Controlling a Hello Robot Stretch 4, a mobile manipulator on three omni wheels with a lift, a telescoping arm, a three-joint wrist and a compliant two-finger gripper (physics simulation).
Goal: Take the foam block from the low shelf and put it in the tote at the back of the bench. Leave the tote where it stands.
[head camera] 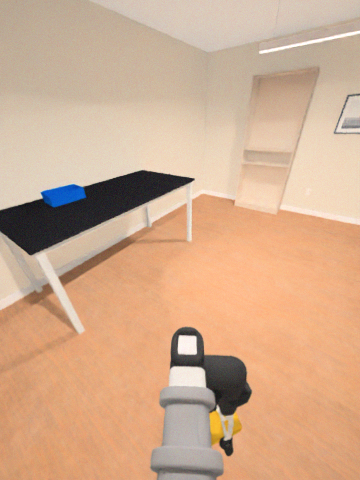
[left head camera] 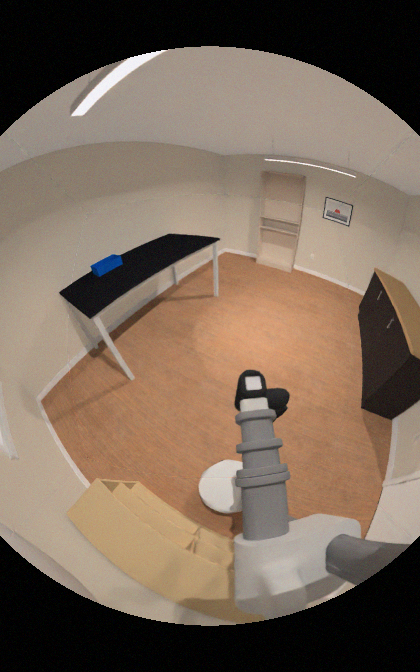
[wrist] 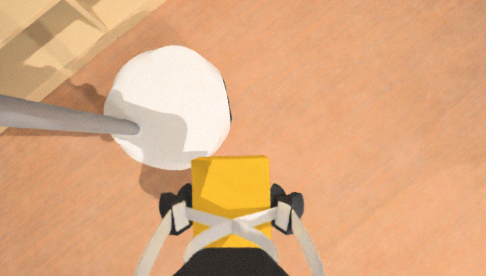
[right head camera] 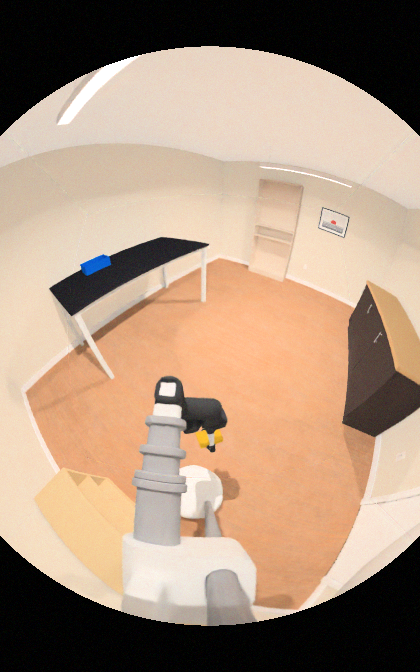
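Where they show: gripper, fingertip midpoint: [head camera: 218,425] [wrist: 232,199]; robot's base, link origin: [wrist: 178,113].
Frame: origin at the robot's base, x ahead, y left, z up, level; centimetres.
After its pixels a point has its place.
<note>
The yellow foam block [wrist: 231,182] @(x 26.0, y -6.7, z 82.9 cm) [head camera: 217,427] @(x 25.2, y -7.9, z 82.9 cm) [right head camera: 202,439] is held between the two fingertips of my gripper [wrist: 232,199] @(x 26.6, y -8.8, z 78.7 cm), which is shut on it. In the wrist view the block is upright between the black pads, above the floor. The blue tote [head camera: 64,195] @(x 169.4, y 111.5, z 96.1 cm) [left head camera: 107,265] [right head camera: 96,265] stands on the black bench [head camera: 125,200] @(x 175.3, y 59.1, z 88.6 cm) [left head camera: 150,260] [right head camera: 145,260], near its back edge, left of my arm and well away from the gripper. The low shelf [left head camera: 150,560] [right head camera: 75,525] [wrist: 30,50] @(x -60.0, y 4.8, z 5.2 cm) is at the lower left of the side head views.
My white base [left head camera: 220,487] [right head camera: 200,492] [wrist: 165,100] @(x -0.8, y 1.8, z 18.7 cm) is below the arm. The bench's white leg [head camera: 60,292] @(x 100.0, y 92.7, z 48.3 cm) slants near its front left corner. A dark cabinet [left head camera: 382,345] [right head camera: 372,355] stands at the right. A tall bookcase [head camera: 241,185] @(x 391.4, y -105.2, z 34.0 cm) stands by the far wall.
</note>
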